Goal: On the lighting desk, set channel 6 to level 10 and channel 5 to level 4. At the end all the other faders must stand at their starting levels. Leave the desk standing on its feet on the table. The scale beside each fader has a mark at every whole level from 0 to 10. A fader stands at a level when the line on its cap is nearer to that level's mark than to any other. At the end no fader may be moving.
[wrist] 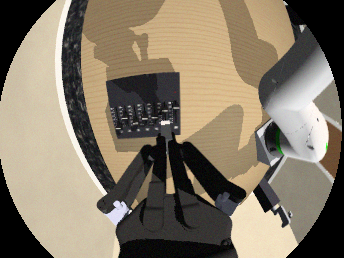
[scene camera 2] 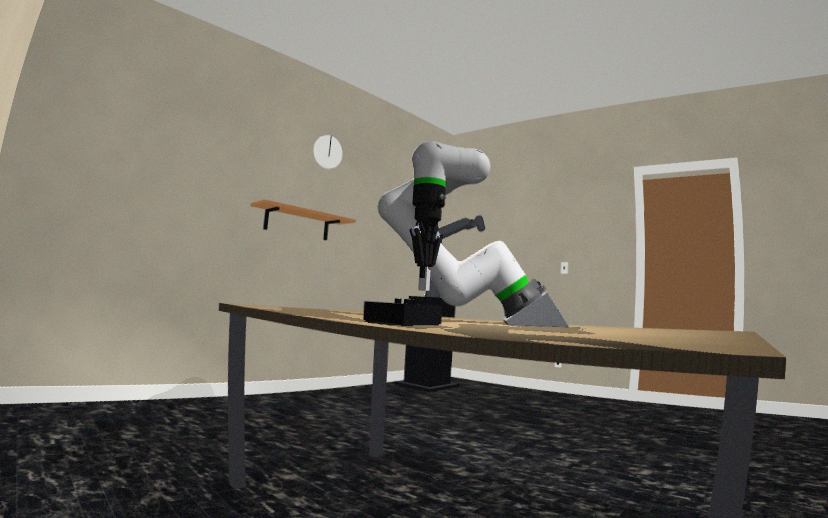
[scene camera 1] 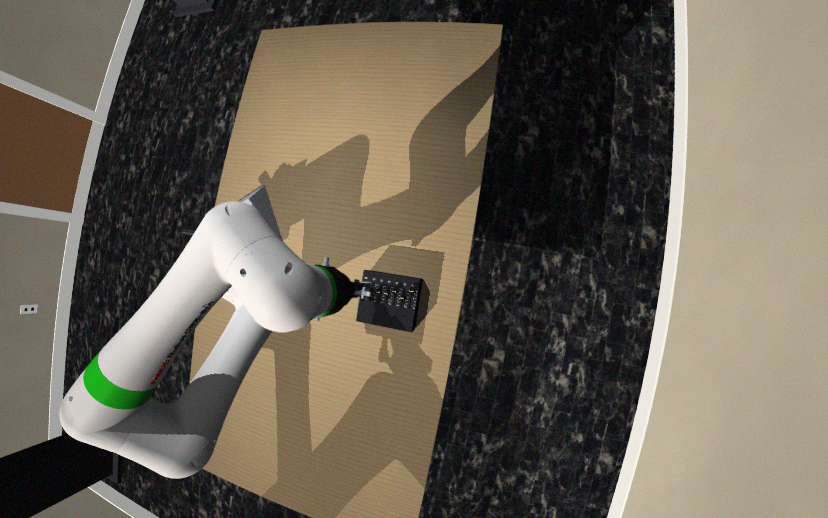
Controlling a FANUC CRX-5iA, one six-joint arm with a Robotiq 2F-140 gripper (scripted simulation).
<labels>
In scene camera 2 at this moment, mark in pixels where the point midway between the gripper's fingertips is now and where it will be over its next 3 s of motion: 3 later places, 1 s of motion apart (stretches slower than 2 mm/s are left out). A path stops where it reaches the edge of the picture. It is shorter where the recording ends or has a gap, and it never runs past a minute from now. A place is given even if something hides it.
My gripper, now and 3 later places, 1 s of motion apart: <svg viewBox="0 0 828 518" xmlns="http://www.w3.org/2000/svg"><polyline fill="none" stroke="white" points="423,290 423,296 423,299 421,302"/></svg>
</labels>
